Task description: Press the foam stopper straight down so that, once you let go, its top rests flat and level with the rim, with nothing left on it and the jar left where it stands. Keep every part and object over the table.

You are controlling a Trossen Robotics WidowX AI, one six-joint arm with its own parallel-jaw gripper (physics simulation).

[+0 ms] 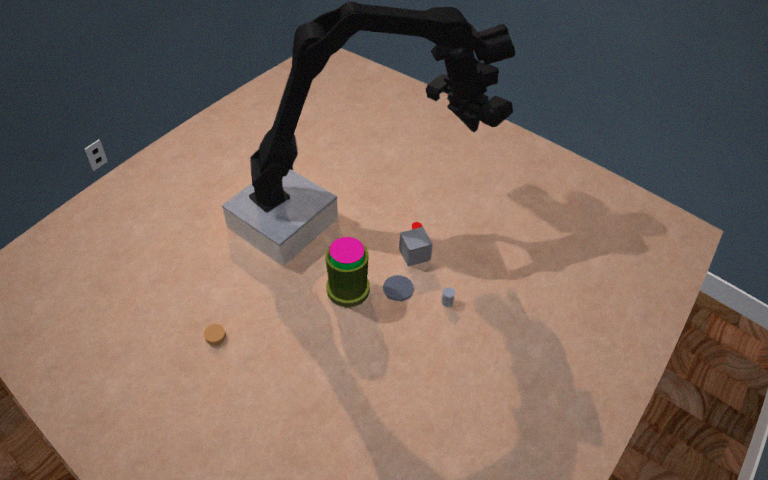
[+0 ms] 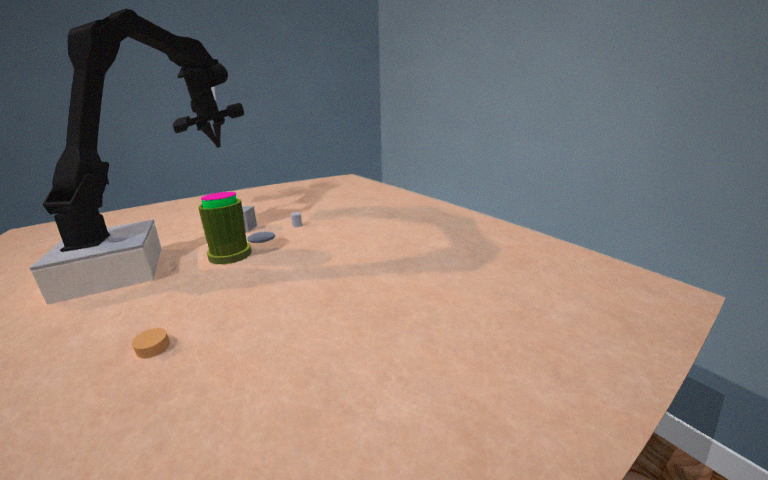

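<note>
The foam stopper has a magenta top and a green side. It sits in the mouth of the jar, and a green band of it stands above the rim. Nothing lies on its top. The dark olive-green jar stands upright on the table, on a wider foot. My gripper is shut and empty, pointing down, high above the table and well clear of the stopper and jar.
A grey cube, a red object, a flat blue-grey disc and a small grey cylinder are near the jar. An orange-brown disc lies farther off. The arm's grey base block stands beside the jar.
</note>
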